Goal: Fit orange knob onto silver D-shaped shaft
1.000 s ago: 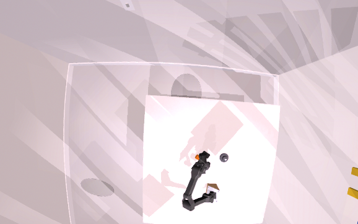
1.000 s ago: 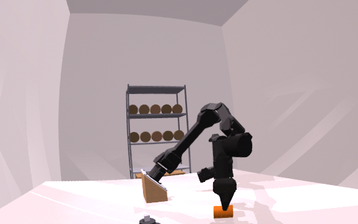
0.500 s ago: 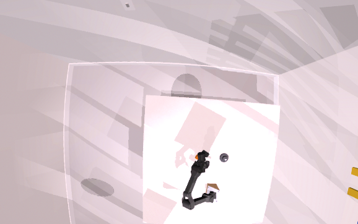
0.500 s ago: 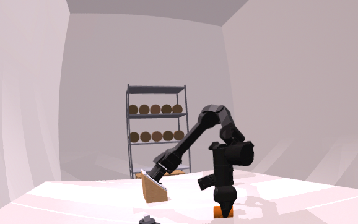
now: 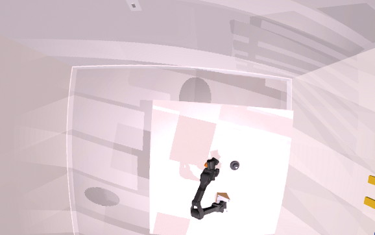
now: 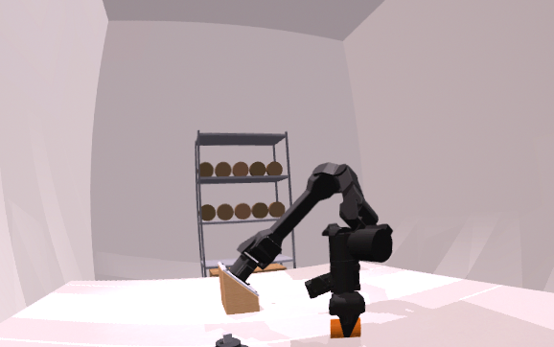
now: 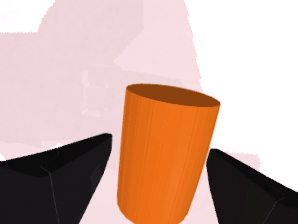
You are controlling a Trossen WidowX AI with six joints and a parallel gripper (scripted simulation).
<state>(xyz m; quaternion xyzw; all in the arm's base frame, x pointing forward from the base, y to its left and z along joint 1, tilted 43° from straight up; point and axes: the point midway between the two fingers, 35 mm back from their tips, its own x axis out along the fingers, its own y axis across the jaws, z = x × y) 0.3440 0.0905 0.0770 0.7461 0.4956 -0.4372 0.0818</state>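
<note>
The orange knob lies 1 cm to the right of my gripper tip, 1 cm behind it and 1 cm above it. From my gripper tip the other things lie so: silver shaft: 23 cm to the right, 2 cm behind, 2 cm above.
</note>
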